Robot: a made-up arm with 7 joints.
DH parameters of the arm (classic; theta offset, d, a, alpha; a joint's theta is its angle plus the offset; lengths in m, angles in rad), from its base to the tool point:
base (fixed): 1.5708 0.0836 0 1.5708
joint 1: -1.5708 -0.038 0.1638 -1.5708
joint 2: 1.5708 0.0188 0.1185 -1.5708
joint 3: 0 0.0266 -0.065 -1.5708
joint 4: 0 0.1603 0.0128 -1.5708
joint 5: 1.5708 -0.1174 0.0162 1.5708
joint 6: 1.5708 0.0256 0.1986 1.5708
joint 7: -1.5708 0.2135 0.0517 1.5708
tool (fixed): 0 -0.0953 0 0
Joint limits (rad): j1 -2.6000..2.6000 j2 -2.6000..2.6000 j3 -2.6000..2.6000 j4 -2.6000..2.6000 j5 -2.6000..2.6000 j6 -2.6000..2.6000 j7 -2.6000..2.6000
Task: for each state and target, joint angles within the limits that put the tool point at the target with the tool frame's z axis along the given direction. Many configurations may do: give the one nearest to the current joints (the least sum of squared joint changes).
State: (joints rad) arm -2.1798 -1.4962 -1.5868 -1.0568 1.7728 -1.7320 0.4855
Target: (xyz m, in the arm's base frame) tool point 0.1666 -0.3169 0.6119 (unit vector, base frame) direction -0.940 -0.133 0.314
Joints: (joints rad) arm -2.1473 -1.2228 -1.5997 -1.4960 1.7431 -1.1872 0.7809
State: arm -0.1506 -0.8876 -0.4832 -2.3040 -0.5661 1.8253 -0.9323
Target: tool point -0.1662 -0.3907 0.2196 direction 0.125 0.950 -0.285
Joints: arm -0.7270 -0.5894 0.1200 -2.6000 -0.0164 1.5834 -0.5330
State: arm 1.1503 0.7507 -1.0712 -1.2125 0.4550 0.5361 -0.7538
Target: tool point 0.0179 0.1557 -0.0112 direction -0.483 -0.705 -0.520
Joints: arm 1.3154 0.0511 -1.6138 -1.3048 -0.0276 -0.5241 -0.3419
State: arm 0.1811 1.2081 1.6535 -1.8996 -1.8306 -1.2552 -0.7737
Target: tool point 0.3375 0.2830 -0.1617 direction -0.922 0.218 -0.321
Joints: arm -0.0972 1.3133 1.4621 -1.7611 -1.9288 -1.0947 -0.3478
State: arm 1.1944 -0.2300 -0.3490 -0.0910 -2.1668 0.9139 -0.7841
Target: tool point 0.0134 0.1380 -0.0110 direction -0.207 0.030 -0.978
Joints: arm 1.2963 -0.7579 -0.5877 0.0015 -2.1953 1.7538 -1.1668
